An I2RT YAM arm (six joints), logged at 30 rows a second.
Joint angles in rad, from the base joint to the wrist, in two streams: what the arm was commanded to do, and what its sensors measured. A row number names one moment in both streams.
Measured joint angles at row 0:
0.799, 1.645, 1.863, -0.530, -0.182, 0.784
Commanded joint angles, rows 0 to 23:
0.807, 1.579, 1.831, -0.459, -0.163, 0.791
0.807, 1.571, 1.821, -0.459, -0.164, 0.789
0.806, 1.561, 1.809, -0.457, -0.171, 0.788
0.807, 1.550, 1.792, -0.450, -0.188, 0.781
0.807, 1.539, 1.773, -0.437, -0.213, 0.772
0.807, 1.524, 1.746, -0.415, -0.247, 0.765
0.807, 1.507, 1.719, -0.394, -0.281, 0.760
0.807, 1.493, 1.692, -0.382, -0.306, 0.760
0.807, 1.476, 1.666, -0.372, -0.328, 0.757
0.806, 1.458, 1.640, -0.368, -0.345, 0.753
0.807, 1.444, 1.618, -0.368, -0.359, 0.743
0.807, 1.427, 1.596, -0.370, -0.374, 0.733
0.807, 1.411, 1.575, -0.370, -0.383, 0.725
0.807, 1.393, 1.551, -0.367, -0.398, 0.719
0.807, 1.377, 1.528, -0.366, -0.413, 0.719
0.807, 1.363, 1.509, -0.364, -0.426, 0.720
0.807, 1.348, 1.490, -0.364, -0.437, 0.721
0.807, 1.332, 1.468, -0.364, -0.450, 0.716
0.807, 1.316, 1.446, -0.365, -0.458, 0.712
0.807, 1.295, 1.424, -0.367, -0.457, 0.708
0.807, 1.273, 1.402, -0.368, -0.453, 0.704
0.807, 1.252, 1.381, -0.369, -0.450, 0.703
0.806, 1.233, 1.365, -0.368, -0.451, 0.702
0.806, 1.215, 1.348, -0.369, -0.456, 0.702
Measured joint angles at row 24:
0.799, 1.272, 1.386, -0.395, -0.405, 0.726
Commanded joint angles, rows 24 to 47:
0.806, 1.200, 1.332, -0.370, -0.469, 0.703
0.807, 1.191, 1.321, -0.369, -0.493, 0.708
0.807, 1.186, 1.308, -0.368, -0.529, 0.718
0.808, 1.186, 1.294, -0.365, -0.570, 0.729
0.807, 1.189, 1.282, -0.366, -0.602, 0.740
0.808, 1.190, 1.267, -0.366, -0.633, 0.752
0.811, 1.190, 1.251, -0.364, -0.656, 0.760
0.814, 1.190, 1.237, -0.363, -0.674, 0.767
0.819, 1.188, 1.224, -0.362, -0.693, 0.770
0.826, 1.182, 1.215, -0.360, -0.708, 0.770
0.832, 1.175, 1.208, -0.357, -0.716, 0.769
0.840, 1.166, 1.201, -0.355, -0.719, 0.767
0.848, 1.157, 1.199, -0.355, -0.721, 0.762
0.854, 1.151, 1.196, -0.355, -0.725, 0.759
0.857, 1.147, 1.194, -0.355, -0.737, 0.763
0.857, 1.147, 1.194, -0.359, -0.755, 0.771
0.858, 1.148, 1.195, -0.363, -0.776, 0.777
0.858, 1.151, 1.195, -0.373, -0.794, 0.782
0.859, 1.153, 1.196, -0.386, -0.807, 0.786
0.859, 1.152, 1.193, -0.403, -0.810, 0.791
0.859, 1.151, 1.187, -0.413, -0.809, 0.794
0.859, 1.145, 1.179, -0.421, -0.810, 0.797
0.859, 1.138, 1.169, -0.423, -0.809, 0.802
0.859, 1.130, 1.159, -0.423, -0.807, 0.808
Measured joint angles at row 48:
0.845, 1.157, 1.200, -0.396, -0.752, 0.788
